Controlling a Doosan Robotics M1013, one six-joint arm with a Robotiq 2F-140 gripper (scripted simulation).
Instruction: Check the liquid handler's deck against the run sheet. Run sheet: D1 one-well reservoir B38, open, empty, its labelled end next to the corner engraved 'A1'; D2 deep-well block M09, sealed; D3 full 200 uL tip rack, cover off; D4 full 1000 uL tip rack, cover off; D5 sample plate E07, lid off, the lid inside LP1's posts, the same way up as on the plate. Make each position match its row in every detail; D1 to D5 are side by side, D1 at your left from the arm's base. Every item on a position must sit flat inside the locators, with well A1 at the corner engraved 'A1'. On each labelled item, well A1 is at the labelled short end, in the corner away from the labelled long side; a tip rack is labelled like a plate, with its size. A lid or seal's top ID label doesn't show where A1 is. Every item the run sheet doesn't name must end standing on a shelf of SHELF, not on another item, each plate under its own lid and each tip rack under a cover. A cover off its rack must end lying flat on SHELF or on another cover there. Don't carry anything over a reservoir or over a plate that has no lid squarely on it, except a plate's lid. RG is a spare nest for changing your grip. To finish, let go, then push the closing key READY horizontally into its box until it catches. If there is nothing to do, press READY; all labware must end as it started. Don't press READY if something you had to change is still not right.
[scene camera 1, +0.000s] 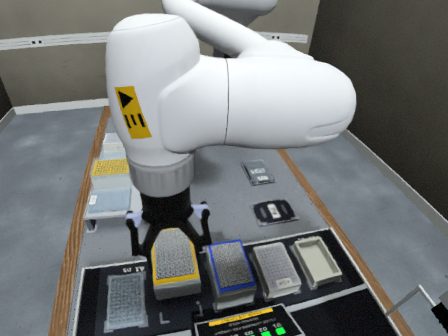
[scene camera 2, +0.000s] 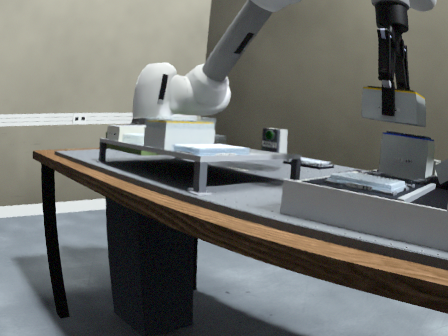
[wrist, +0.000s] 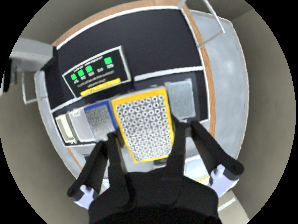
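A blue-rimmed tip rack (scene camera 1: 232, 282) (scene camera 2: 407, 156) (wrist: 101, 117) is visible, as is a clear sample plate (scene camera 2: 366, 182) (wrist: 183, 112). The scene also contains a deep-well block (scene camera 1: 276, 273), a yellow-rimmed tip rack (scene camera 1: 175, 273) and a yellow-rimmed tip rack (scene camera 2: 160, 138). The gripper (scene camera 1: 175, 265) (scene camera 2: 395, 117) (wrist: 146, 121) is visible as well.
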